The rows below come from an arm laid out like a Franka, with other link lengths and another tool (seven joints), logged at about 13 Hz.
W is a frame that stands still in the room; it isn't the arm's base.
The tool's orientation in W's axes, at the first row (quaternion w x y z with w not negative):
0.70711, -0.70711, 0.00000, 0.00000
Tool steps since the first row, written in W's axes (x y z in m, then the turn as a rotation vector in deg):
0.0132, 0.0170, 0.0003, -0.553, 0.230, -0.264
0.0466, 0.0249, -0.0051, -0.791, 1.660, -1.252
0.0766, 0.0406, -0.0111, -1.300, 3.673, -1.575
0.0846, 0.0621, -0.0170, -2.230, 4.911, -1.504
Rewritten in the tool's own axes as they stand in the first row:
0.0132, -0.0003, 0.0170, -0.553, 0.264, 0.230
0.0466, 0.0051, 0.0249, -0.791, 1.252, 1.660
0.0766, 0.0111, 0.0406, -1.300, 1.575, 3.673
0.0846, 0.0170, 0.0621, -2.230, 1.504, 4.911

